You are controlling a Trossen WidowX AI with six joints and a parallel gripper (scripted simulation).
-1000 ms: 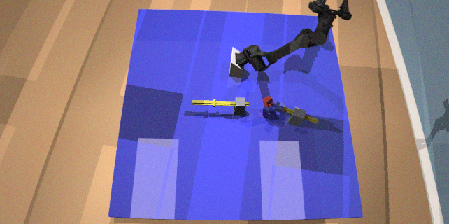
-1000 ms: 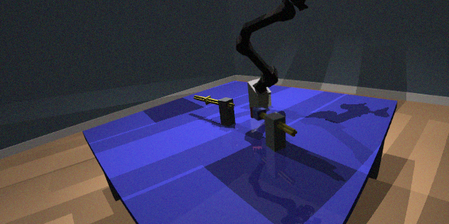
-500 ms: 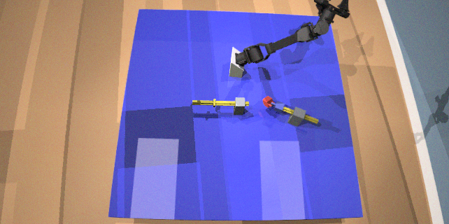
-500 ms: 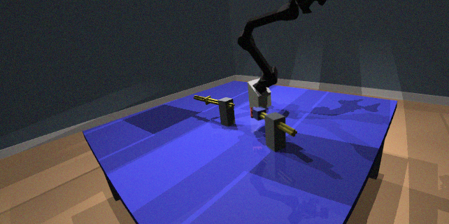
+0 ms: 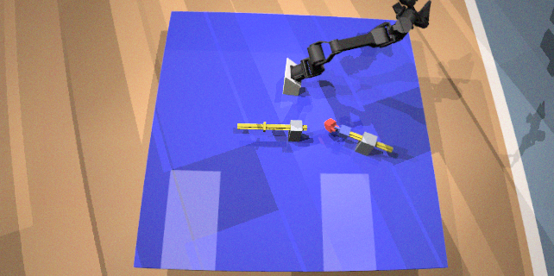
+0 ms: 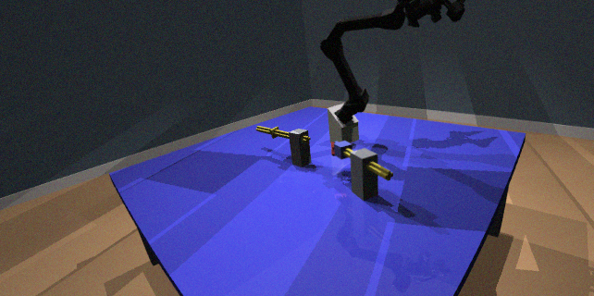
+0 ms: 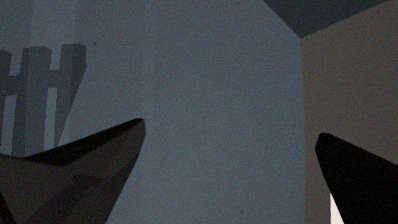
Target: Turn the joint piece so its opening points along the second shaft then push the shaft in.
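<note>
My gripper tip is 32 cm short of the red square joint piece, 31 cm to the left of it and 50 cm above it.
</note>
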